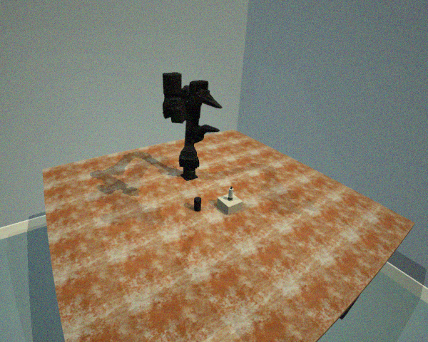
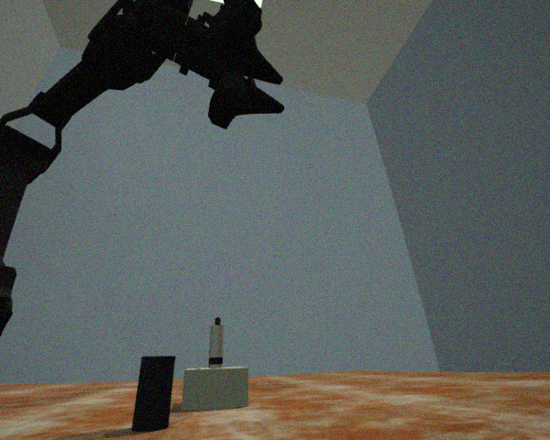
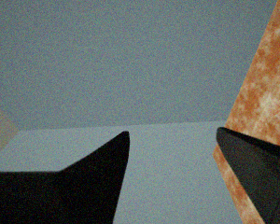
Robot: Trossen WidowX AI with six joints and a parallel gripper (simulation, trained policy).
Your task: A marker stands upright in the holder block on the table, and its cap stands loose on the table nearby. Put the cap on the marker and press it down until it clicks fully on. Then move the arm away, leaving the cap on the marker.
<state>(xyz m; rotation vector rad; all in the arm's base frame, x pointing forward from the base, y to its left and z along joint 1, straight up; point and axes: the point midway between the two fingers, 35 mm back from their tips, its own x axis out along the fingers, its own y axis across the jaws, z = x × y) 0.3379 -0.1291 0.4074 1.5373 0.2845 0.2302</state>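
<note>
My gripper tip is 380 mm above the black marker cap, 130 mm past it and 10 mm to the right of it. From my gripper tip the other things lie so: pale holder block 390 mm below, 130 mm to the left, 70 mm behind.
</note>
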